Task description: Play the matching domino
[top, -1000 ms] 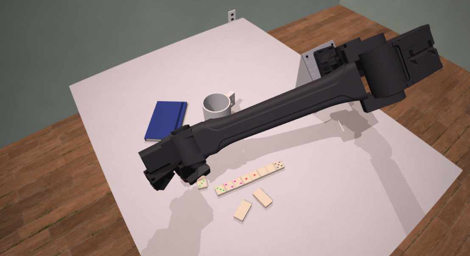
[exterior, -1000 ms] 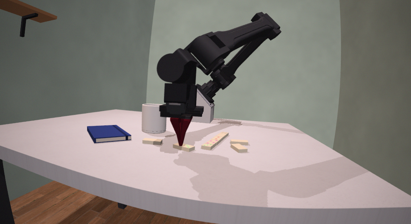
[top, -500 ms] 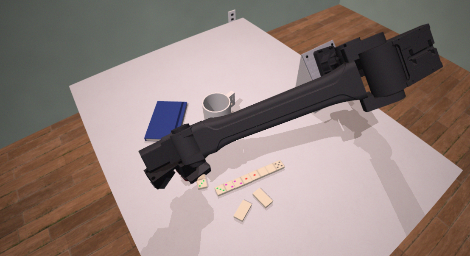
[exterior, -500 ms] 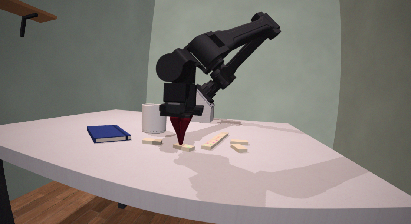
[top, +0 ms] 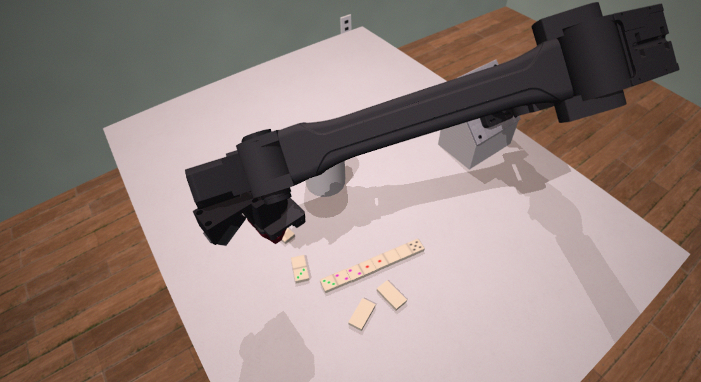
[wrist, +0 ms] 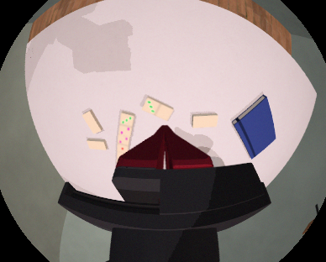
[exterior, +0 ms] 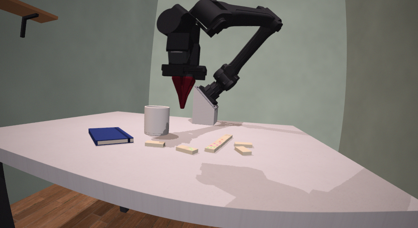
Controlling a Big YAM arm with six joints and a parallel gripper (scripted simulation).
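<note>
My gripper is now 12 cm above the domino, 2 cm past it and 1 cm to the right of it. From my hand the other things lie so: white mug 18 cm behind, 16 cm to the right, 8 cm below; then blue notebook 26 cm to the right, 11 cm below, 3 cm behind.
</note>
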